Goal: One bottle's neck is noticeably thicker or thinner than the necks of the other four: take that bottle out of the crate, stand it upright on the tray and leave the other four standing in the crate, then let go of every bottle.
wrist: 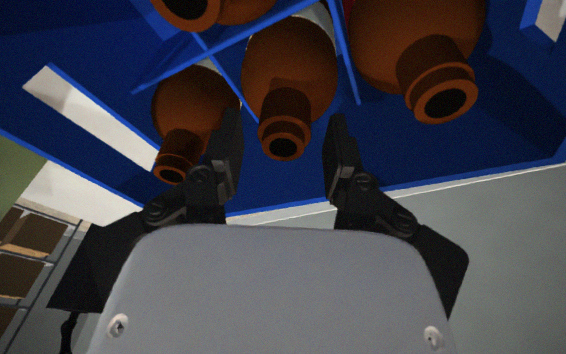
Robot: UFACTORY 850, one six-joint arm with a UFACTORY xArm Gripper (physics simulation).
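Observation:
Brown bottles stand in the blue crate (400, 145): one in the middle (292, 60), one at the left (192, 100), one at the right (420, 30), and the neck and rim of another bottle (209, 17) show at the top edge. My gripper (284, 130) is open. Its fingers stand apart on either side of the middle bottle's neck, with a gap on both sides. The left finger overlaps part of the left bottle in the view. The right bottle's neck looks larger but is seen nearer, so I cannot tell which neck differs. The tray cannot be made out.
Thin blue dividers (227, 75) separate the bottles. The crate's left wall has a long slot (95, 112). A shelf rack (65, 243) with brown boxes (42, 231) stands at the lower left. A green surface (17, 162) shows at the left edge, and a bit of red (348, 7) at the top.

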